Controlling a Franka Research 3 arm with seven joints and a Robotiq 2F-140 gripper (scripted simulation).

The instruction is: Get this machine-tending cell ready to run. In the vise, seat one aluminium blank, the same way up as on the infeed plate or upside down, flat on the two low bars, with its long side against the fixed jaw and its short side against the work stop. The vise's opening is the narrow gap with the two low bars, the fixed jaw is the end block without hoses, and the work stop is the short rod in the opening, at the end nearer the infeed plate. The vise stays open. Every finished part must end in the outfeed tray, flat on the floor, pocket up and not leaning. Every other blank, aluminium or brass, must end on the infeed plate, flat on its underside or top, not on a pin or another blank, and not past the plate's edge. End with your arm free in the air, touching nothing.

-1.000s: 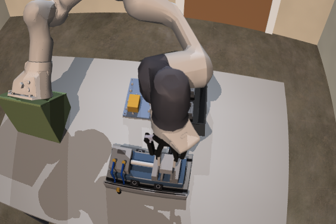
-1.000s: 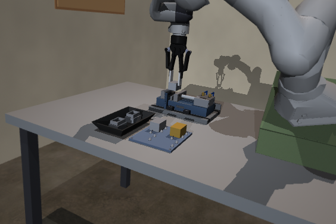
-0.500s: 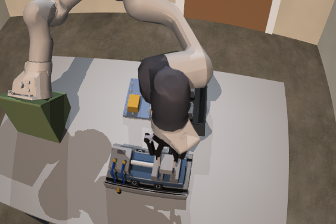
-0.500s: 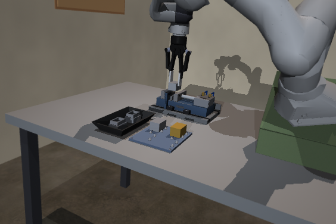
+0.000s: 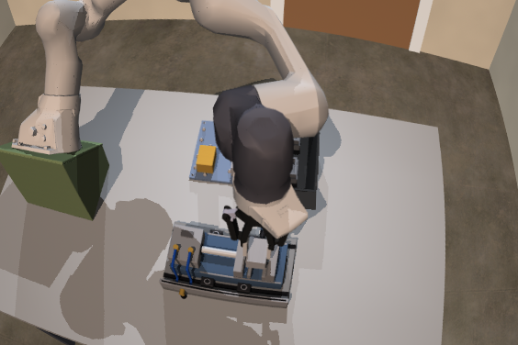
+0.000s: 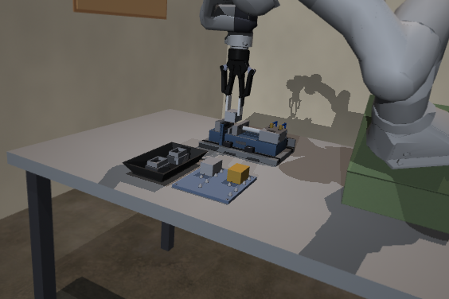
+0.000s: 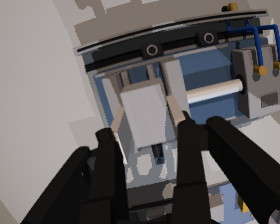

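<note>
Right now the blue vise is 11 cm below my hand, 7 cm behind it and 1 cm to the left of it. Also, from my hand: brass blank (31 cm to the left, 13 cm below, 13 cm behind); then aluminium blank (30 cm to the left, 13 cm below, 4 cm behind).
</note>
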